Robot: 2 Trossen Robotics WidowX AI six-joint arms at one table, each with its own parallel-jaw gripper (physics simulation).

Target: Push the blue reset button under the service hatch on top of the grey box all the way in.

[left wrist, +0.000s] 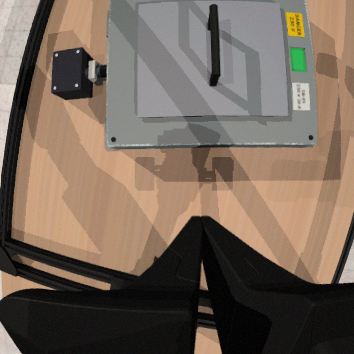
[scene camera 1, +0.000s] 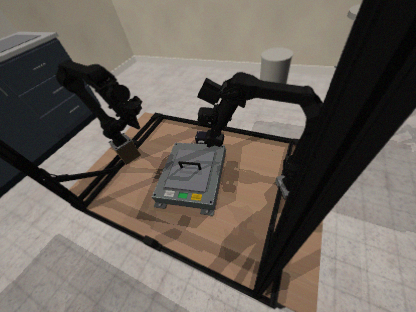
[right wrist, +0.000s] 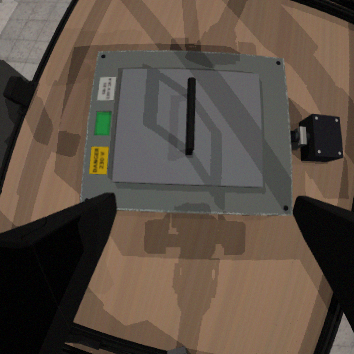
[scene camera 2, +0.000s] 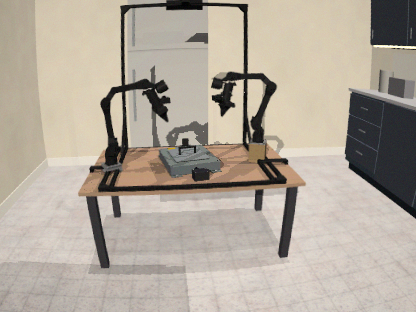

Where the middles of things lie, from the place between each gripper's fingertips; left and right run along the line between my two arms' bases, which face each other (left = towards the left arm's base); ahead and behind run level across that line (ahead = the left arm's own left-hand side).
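Service hatch point(scene camera 1: 191, 169): 21 cm to the right of my left hand, 1 cm behind it, 20 cm below it.
My right gripper: 120 mm to the right of the service hatch, 20 mm past it, 200 mm above it. By its middle, the hatch is nearer to my right gripper than to my left hand.
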